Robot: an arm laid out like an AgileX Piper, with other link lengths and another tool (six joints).
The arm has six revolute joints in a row. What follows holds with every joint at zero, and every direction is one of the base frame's.
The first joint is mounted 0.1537 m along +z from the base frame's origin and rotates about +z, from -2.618 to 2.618 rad.
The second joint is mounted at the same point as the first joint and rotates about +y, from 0 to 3.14 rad.
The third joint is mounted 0.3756 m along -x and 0.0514 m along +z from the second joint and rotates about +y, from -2.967 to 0 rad.
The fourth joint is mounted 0.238 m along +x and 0.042 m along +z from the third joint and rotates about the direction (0.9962, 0, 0.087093), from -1.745 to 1.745 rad.
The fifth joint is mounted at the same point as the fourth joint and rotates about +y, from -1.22 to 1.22 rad.
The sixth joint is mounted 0.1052 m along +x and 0.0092 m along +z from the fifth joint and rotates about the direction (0.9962, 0, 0.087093), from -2.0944 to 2.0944 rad.
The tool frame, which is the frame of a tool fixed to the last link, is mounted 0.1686 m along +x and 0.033 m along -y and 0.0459 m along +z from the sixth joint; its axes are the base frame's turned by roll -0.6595, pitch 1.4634 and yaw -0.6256 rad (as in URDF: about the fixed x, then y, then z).
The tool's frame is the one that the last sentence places.
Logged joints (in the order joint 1, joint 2, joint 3, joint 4, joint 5, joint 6), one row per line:
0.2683 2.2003 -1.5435 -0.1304 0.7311 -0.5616
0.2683 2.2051 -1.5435 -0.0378 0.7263 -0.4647
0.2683 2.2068 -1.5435 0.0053 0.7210 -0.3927
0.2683 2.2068 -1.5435 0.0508 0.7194 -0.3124
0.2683 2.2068 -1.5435 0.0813 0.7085 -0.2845
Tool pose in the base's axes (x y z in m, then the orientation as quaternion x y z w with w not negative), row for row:
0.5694 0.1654 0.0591 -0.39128 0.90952 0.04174 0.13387
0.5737 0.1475 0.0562 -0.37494 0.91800 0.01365 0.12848
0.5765 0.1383 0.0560 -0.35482 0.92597 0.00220 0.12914
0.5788 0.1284 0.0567 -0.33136 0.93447 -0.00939 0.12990
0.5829 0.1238 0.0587 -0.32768 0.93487 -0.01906 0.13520
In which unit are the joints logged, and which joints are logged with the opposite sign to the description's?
The joints are logged in radians. Opposite sign: joint 4.
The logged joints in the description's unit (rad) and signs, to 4 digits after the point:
0.2683 2.2003 -1.5435 0.1304 0.7311 -0.5616
0.2683 2.2051 -1.5435 0.0378 0.7263 -0.4647
0.2683 2.2068 -1.5435 -0.0053 0.7210 -0.3927
0.2683 2.2068 -1.5435 -0.0508 0.7194 -0.3124
0.2683 2.2068 -1.5435 -0.0813 0.7085 -0.2845

